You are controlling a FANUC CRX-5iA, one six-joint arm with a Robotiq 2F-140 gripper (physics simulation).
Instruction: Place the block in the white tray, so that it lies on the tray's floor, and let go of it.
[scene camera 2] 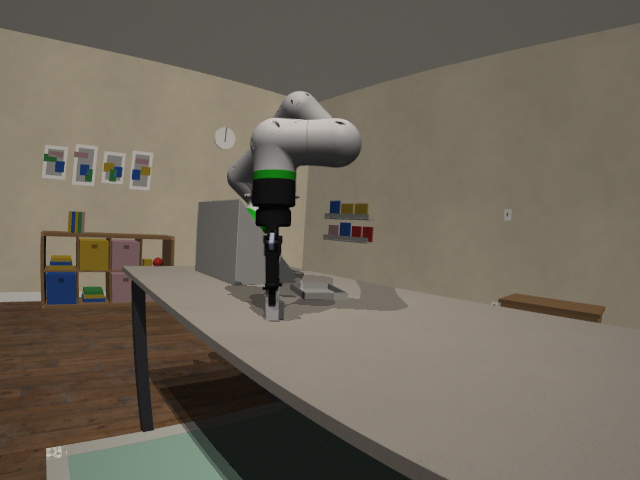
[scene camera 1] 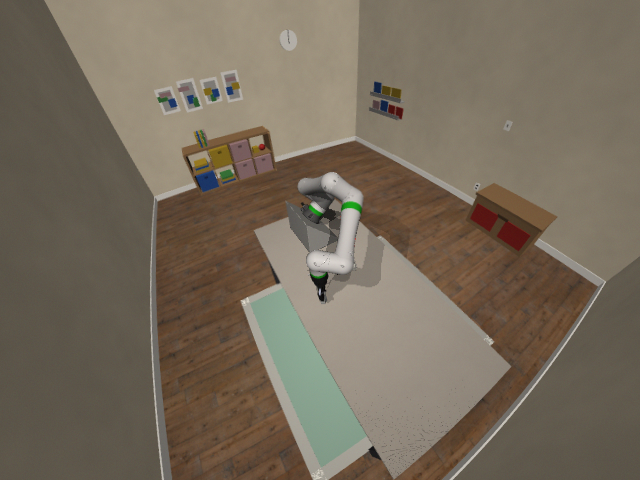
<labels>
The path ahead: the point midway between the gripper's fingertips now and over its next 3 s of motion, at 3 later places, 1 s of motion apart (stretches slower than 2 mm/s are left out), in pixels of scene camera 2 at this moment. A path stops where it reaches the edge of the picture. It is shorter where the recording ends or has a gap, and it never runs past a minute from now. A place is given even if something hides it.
My gripper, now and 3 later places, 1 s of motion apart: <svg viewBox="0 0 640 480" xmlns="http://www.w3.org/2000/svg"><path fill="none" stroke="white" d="M272 317L287 259L304 274L317 287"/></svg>
</labels>
